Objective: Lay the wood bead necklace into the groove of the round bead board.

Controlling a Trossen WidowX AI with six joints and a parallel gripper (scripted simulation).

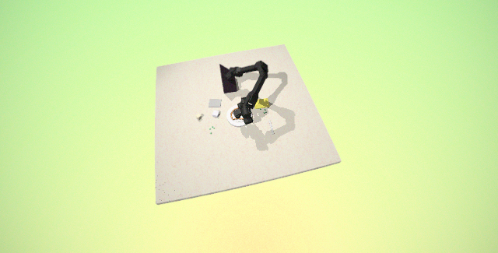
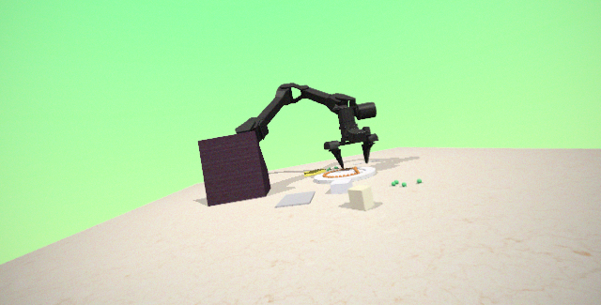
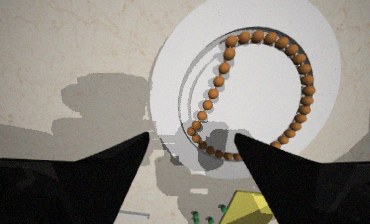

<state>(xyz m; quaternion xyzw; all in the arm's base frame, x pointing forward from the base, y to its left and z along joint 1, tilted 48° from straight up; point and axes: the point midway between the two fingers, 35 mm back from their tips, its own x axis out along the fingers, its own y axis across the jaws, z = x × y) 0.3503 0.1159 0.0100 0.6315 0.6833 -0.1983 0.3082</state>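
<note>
My gripper tip is now 50 mm past the round white bead board, 40 mm to the left of it and 10 mm above it. Also, from my gripper tip: thin white strip: 100 mm ahead, 180 mm to the left, 20 mm below; yellow card: 140 mm behind, 150 mm to the left, 20 mm below; grey flat plate: 210 mm behind, 220 mm to the right, 20 mm below.
</note>
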